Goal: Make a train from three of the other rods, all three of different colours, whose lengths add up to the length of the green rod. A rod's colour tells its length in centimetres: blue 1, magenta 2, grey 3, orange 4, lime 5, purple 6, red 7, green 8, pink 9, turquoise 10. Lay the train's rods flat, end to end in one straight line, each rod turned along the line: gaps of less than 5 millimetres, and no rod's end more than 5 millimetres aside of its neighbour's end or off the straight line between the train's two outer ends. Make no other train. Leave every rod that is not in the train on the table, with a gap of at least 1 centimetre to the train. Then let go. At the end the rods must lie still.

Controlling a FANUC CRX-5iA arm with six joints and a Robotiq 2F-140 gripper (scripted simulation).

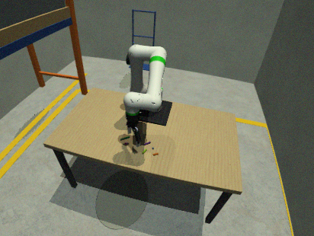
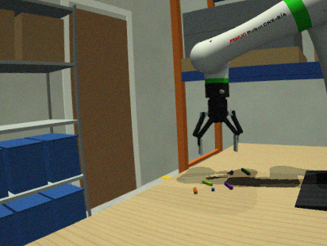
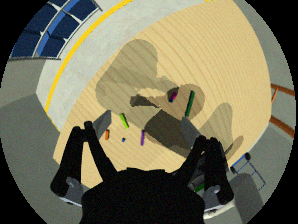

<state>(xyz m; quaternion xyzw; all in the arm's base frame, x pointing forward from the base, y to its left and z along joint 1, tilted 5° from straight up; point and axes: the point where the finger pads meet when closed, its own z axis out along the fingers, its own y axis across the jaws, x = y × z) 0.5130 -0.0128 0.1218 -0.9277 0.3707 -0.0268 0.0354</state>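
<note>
Now: hand 110 mm above the lime rod, 90 mm to the right of it and 10 mm short of it. The rest, counted from my hand: green rod 110 mm to the right, 110 mm below, 80 mm behind; then purple rod 110 mm below, 80 mm to the left, 80 mm behind; then magenta rod 110 mm below, 80 mm to the right, 20 mm behind.
</note>
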